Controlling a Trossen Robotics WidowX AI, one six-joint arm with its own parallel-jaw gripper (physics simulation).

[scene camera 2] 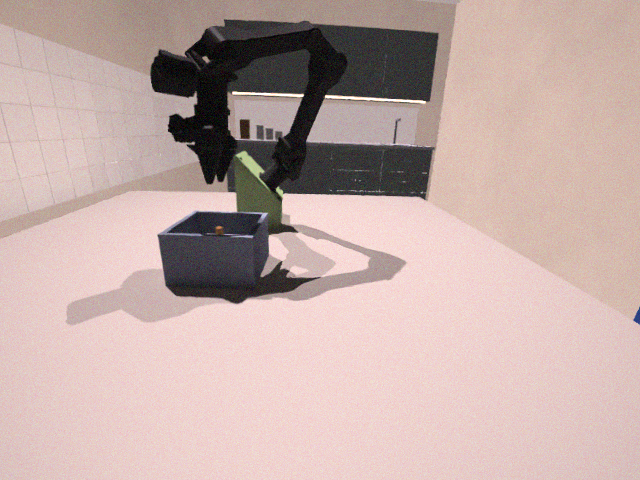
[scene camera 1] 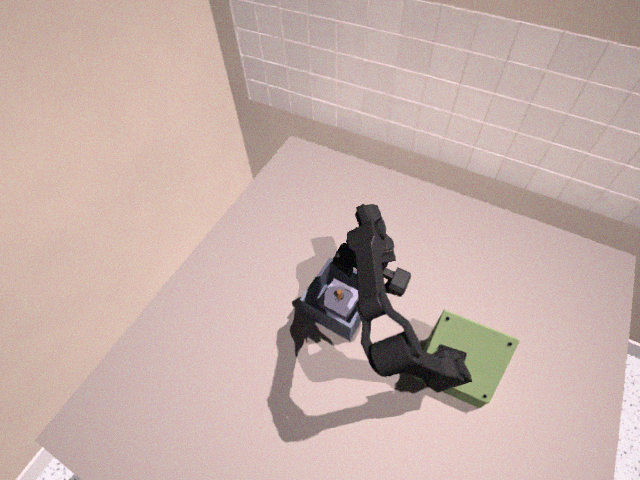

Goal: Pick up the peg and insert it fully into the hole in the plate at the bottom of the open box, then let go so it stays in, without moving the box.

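Frame: origin at the arm's base, x ahead, y left, z up, level; centimetres.
Where they show: gripper, fingertip midpoint: [scene camera 2: 215, 183]; arm's base at its link origin: [scene camera 2: 267, 183] [scene camera 1: 449, 360].
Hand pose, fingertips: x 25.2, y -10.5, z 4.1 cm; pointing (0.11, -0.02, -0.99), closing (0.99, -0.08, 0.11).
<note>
Things, the pixels of their top centre, and the offset from my fingertips. Level surfaces: height alone.
- orange peg at its top centre: [scene camera 2: 219, 227] [scene camera 1: 339, 291] dx +6.9, dy +1.1, dz -7.4 cm
- pale plate at its top centre: [scene camera 1: 339, 296] dx +6.7, dy +1.3, dz -10.1 cm
- blue-grey open box at its top centre: [scene camera 2: 219, 222] [scene camera 1: 339, 290] dx +6.7, dy +1.3, dz -6.4 cm
- table at its surface level: dz -16.2 cm
The orange peg [scene camera 1: 339, 293] [scene camera 2: 219, 230] stands roughly upright at the middle of the pale plate [scene camera 1: 343, 306] inside the blue-grey open box [scene camera 1: 337, 327] [scene camera 2: 209, 260]. Its top shows just above the box's near rim in the scene camera 2 view. Its lower part is hidden there, and how deep it sits in the hole cannot be told. My gripper [scene camera 2: 215, 180] points down, open and empty, above the box and apart from the peg. In the scene camera 1 view the arm hides the fingertips and covers the box's right side.
A green sloped block [scene camera 1: 478, 351] [scene camera 2: 258, 198] carries the arm's base, to the right of the box in the scene camera 1 view and behind it in the scene camera 2 view. The box's walls rise around the plate. The table [scene camera 1: 206, 361] [scene camera 2: 361, 361] bears the arm's shadows.
</note>
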